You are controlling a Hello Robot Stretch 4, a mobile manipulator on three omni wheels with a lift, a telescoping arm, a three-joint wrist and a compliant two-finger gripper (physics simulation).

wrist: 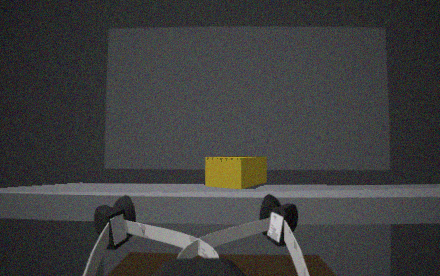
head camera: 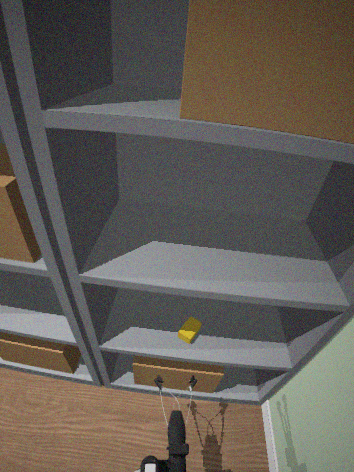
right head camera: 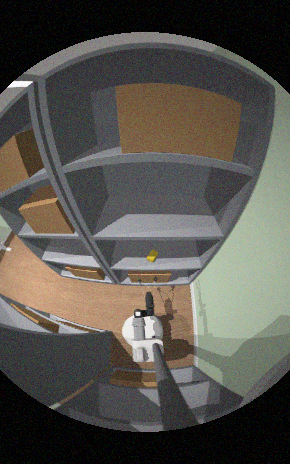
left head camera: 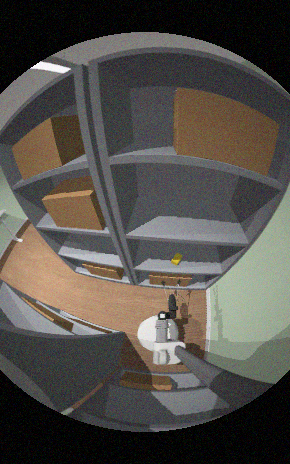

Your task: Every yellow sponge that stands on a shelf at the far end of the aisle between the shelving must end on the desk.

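Places are measured from the robot's base along level axes (x ahead, y left, z up), in centimetres.
Where they show: gripper, fingertip midpoint: (wrist: 198,212) (head camera: 175,375) (right head camera: 146,276) (left head camera: 170,279).
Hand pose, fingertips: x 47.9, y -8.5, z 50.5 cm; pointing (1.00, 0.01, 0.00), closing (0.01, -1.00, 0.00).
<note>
After its pixels a point has its place.
A yellow sponge (head camera: 190,330) @(x 65.6, y -14.8, z 55.1 cm) (left head camera: 176,259) @(x 65.0, y -14.4, z 55.1 cm) (right head camera: 152,256) @(x 64.9, y -15.1, z 55.1 cm) (wrist: 235,172) @(x 61.8, y -13.7, z 52.9 cm) stands on a low grey shelf board (head camera: 240,352) @(x 57.8, y -37.2, z 50.5 cm) (wrist: 325,209) @(x 53.8, y -23.5, z 49.2 cm), one level above the lowest, in the right-hand bay, turned at an angle. My gripper (head camera: 176,382) (left head camera: 171,283) @(x 47.9, y -8.5, z 50.5 cm) (right head camera: 148,280) @(x 47.9, y -8.5, z 50.5 cm) (wrist: 198,212) @(x 47.9, y -8.5, z 50.5 cm) is open with nothing between its fingertips. In the wrist view the fingertips are in front of the shelf's front edge and lower than the sponge, which shows a little right of the middle between them. The desk does not show in these views.
A brown box (head camera: 175,376) @(x 57.1, y -10.6, z 23.9 cm) (left head camera: 170,279) @(x 57.0, y -12.3, z 25.8 cm) lies on the lowest level, below the sponge's shelf. A large box (head camera: 270,70) @(x 56.6, y -16.3, z 151.7 cm) stands higher up. A grey upright (head camera: 60,220) @(x 58.7, y 25.5, z 116.2 cm) divides the bays at the left. A green wall (head camera: 320,400) @(x 35.2, y -62.8, z 56.7 cm) is at the right. More shelving (left head camera: 65,360) @(x -12.4, y 37.6, z 105.8 cm) stands behind.
</note>
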